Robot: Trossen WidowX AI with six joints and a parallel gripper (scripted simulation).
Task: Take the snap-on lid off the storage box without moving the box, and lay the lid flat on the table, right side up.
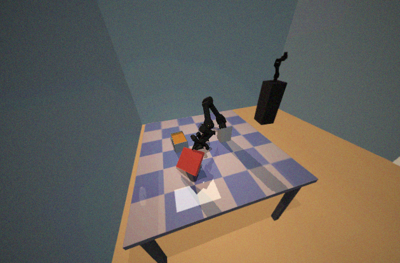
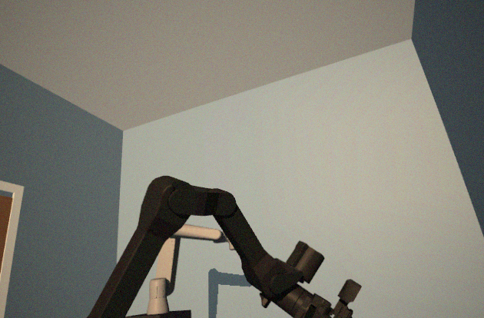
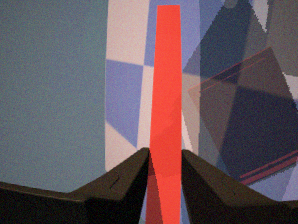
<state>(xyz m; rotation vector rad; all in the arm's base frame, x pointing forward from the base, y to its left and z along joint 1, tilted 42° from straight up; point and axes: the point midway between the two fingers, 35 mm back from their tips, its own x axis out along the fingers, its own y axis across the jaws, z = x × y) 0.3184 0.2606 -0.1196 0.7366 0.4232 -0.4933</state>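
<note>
My gripper tip is 50 mm to the right of the red lid, 40 mm short of it and 40 mm above it. The rest, counted from my gripper tip: grey storage box (280 mm to the right, 110 mm below, 110 mm ahead).
</note>
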